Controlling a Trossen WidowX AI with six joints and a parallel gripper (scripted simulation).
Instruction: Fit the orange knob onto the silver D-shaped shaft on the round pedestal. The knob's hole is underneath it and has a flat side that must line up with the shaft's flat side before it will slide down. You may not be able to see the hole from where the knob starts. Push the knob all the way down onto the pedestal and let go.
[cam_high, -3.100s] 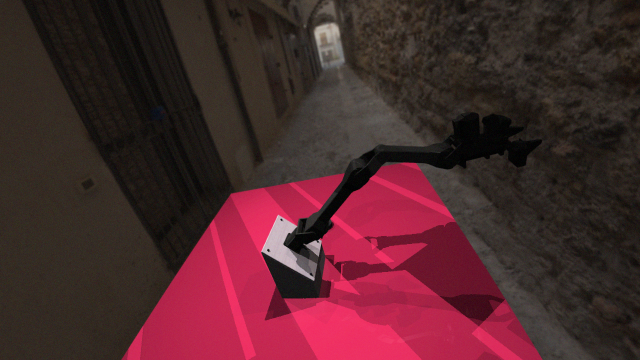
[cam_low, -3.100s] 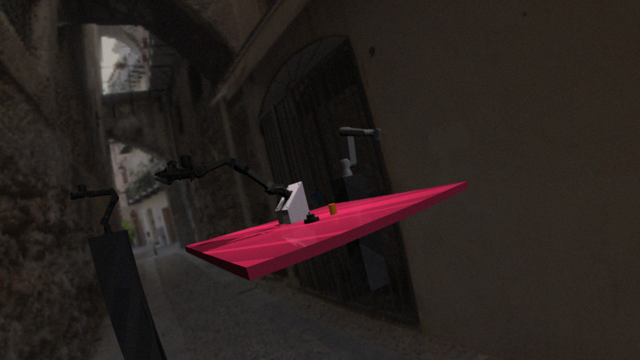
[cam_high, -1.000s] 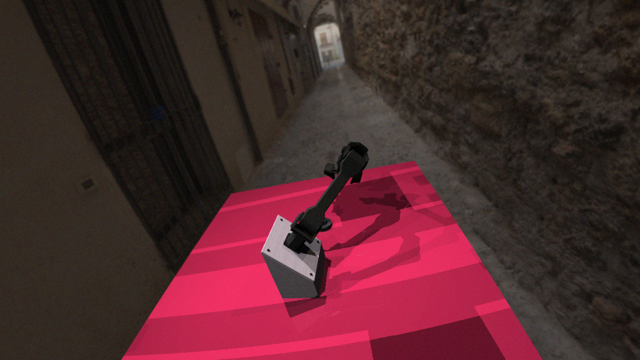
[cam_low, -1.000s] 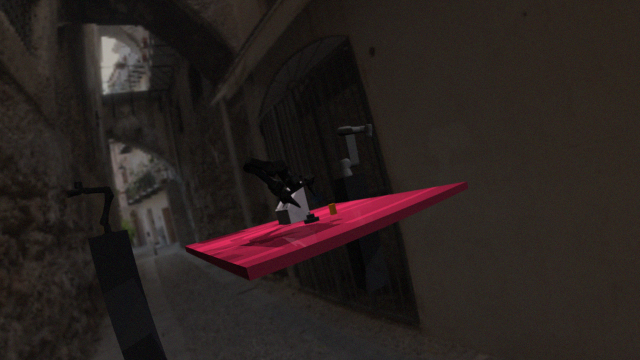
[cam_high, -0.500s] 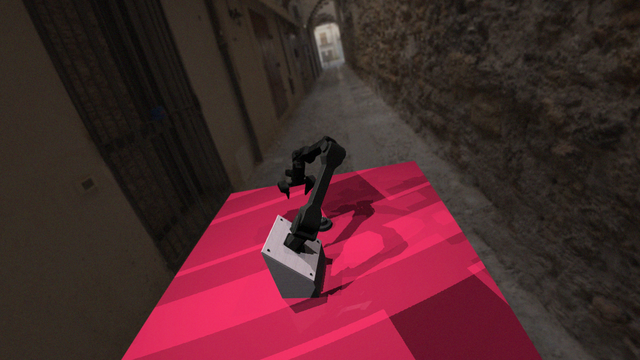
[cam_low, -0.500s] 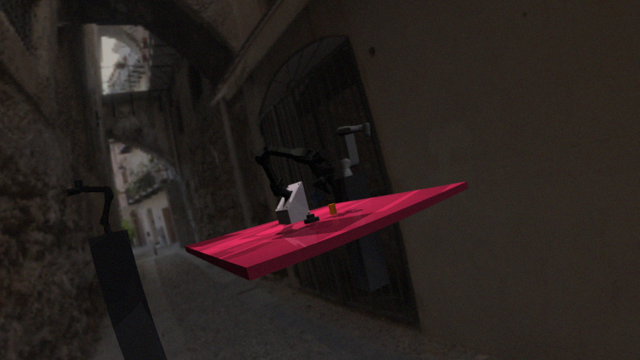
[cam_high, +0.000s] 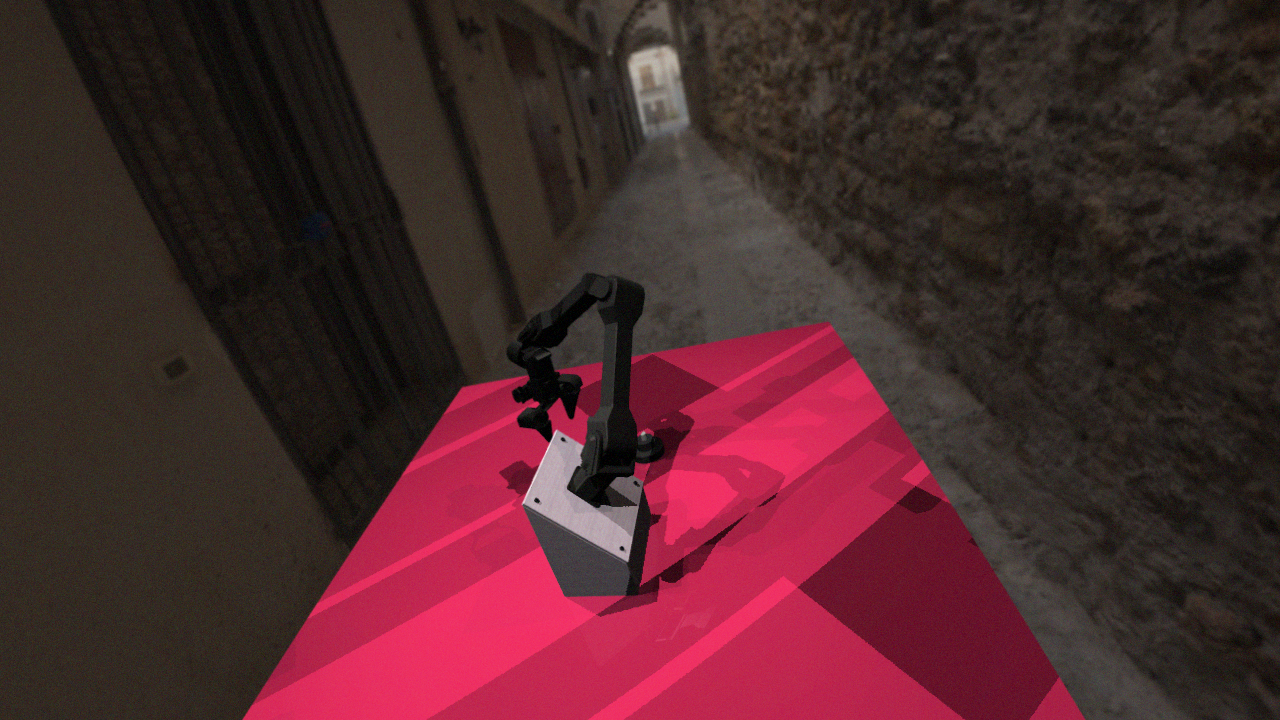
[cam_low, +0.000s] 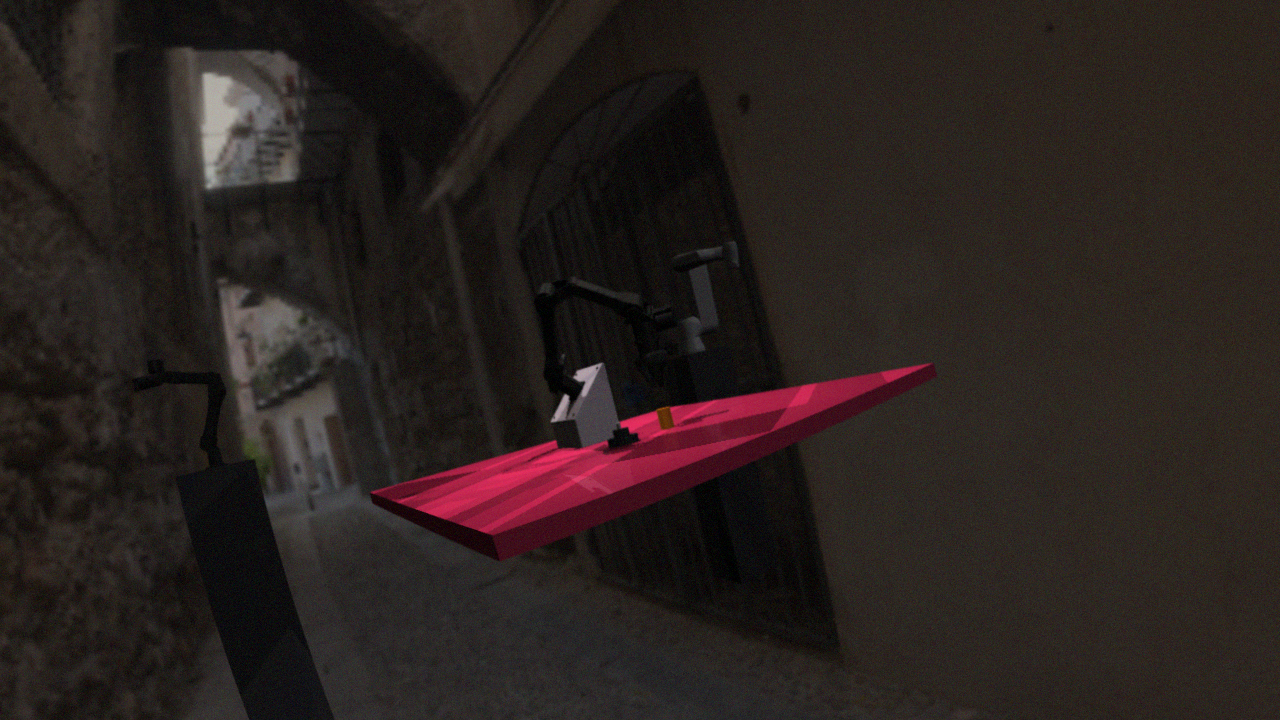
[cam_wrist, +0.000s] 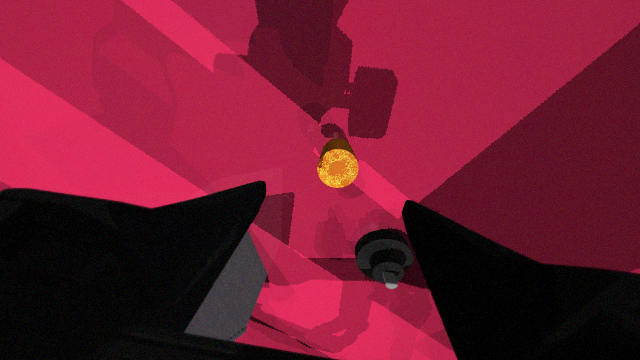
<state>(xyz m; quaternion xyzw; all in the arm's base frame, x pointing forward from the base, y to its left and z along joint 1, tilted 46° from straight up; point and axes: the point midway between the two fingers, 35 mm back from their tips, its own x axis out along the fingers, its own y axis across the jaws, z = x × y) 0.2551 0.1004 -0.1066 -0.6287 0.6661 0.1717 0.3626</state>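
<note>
Right now my gripper tip is 8 cm above the orange knob. From my gripper tip the other things lie so: dark round pedestal 17 cm to the right, 9 cm below, 5 cm ahead.
</note>
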